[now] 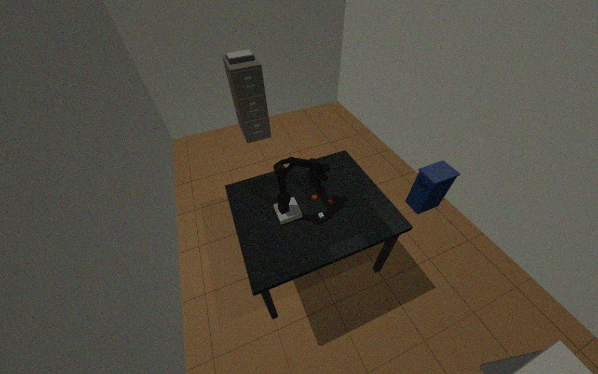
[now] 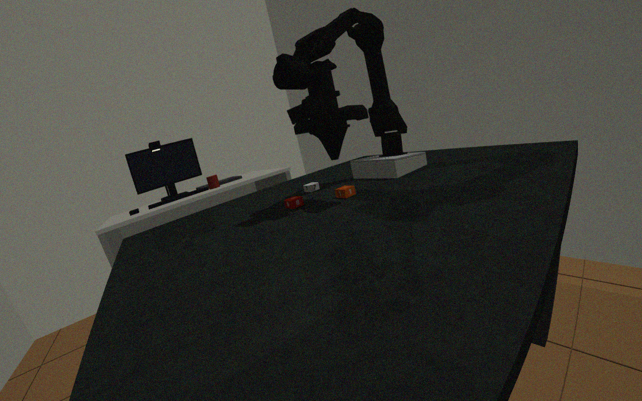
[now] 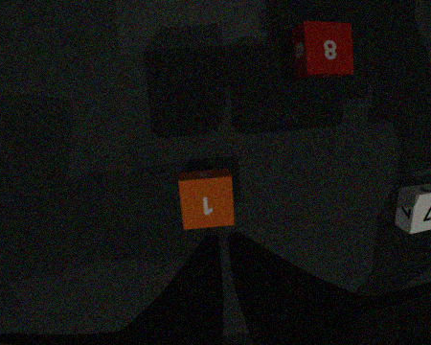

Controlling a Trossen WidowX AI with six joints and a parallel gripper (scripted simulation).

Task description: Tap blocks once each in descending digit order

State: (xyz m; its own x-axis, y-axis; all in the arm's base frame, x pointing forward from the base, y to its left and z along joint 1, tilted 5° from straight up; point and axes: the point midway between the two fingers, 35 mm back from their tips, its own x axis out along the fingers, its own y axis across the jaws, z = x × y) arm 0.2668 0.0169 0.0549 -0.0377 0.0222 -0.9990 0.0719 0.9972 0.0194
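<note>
My gripper tip is 70 mm above the orange block and 10 mm past it. Also, from my gripper tip: white block (160 mm to the right, 70 mm below, 50 mm behind); then red block (80 mm to the right, 80 mm ahead, 70 mm below).
</note>
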